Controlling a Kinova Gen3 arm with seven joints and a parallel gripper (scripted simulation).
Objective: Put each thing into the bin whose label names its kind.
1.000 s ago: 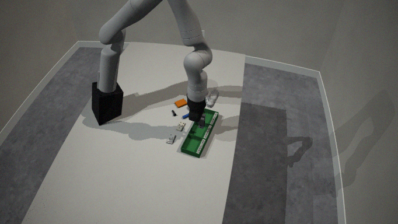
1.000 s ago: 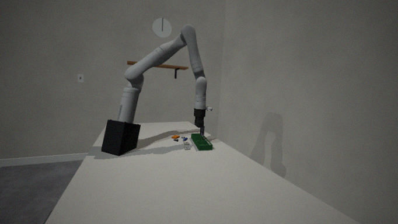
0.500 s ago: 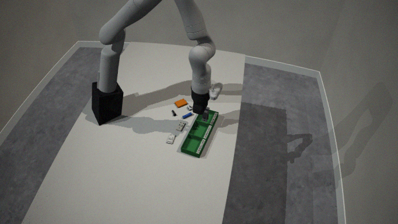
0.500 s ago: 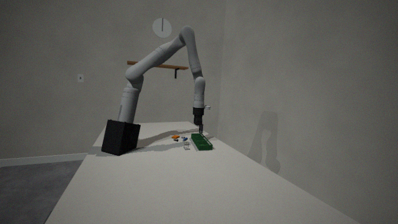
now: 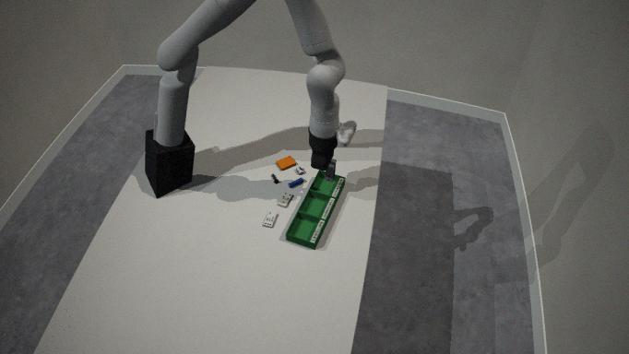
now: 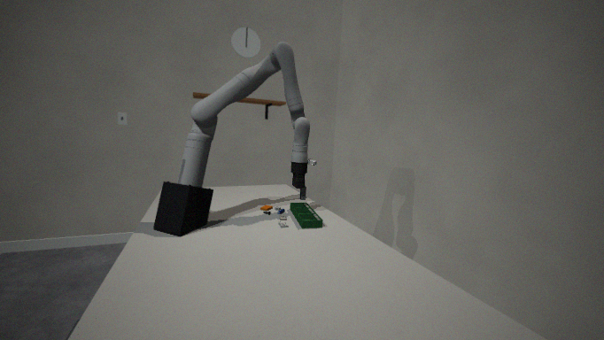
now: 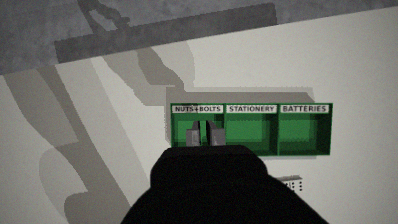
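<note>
The blue battery is 100 mm behind my hand, 20 mm to the left of it and 70 mm below it. From my hand the other things lie so: black bolt (170 mm behind, 20 mm to the left, 70 mm below); green three-part bin (20 mm behind, 70 mm to the right, 60 mm below); grey piece (100 mm behind, 70 mm to the left, 70 mm below).
</note>
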